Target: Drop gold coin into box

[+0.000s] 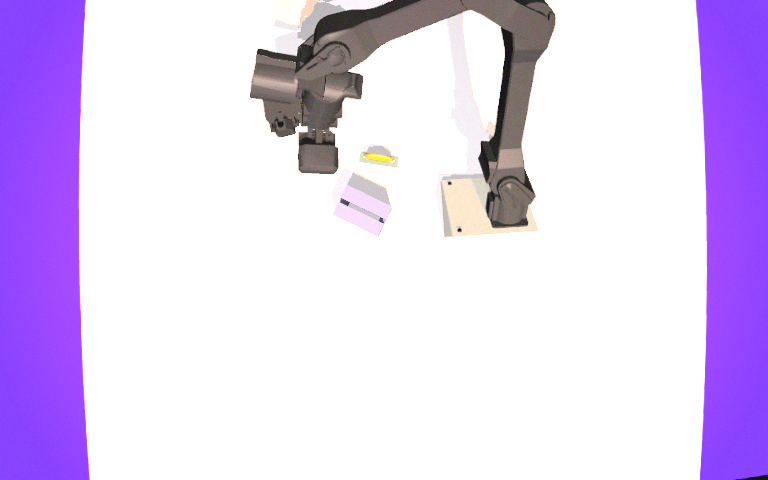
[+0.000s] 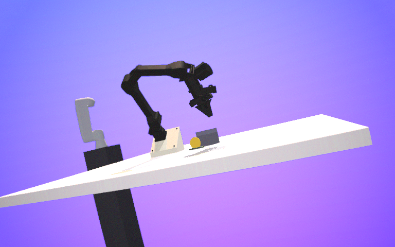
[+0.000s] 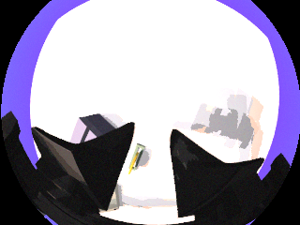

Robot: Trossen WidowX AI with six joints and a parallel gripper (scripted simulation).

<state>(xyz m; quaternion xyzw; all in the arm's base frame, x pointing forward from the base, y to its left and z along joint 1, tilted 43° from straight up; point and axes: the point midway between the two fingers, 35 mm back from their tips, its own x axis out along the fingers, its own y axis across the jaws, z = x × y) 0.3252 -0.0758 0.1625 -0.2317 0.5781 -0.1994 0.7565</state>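
The gold coin is 110 mm behind my gripper tip, 40 mm to the left of it and 100 mm below it.
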